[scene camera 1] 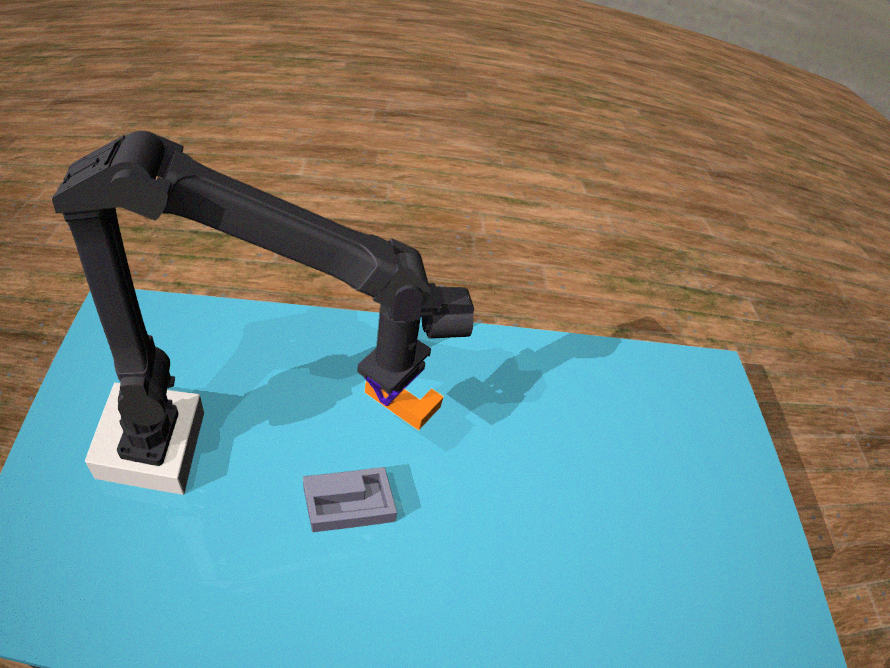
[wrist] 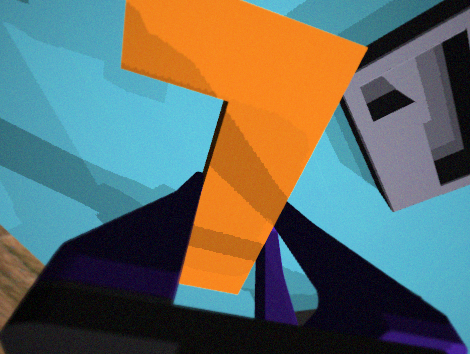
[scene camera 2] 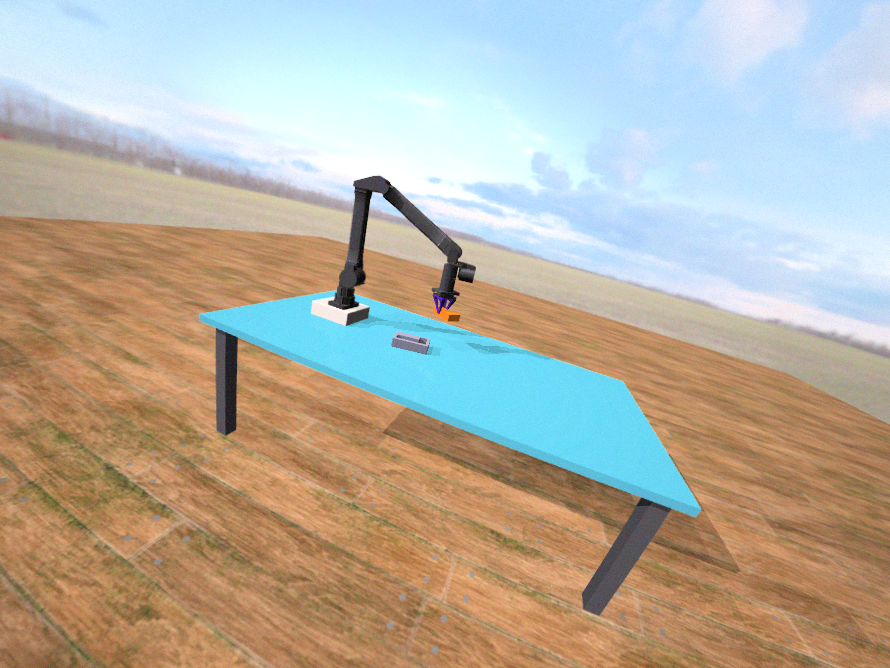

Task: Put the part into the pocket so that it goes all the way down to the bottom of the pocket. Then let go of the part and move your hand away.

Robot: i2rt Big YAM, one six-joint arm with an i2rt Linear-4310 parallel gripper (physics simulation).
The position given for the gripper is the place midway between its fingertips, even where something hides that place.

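Orange L-shaped part [scene camera 1: 416,412] carried by the gripper [scene camera 1: 390,397], clear of everything else.
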